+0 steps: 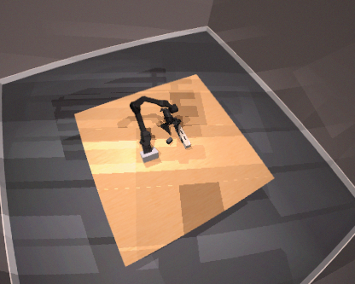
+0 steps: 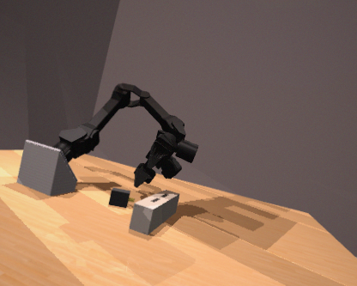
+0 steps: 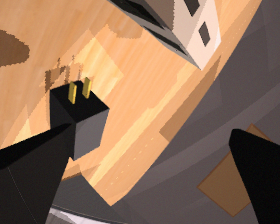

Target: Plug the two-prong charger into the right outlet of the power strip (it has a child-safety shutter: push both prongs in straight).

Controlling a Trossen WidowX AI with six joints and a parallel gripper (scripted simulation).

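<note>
Right now the black two-prong charger is 60 mm below my gripper tip, 30 mm behind it and 10 mm to the right of it.
</note>
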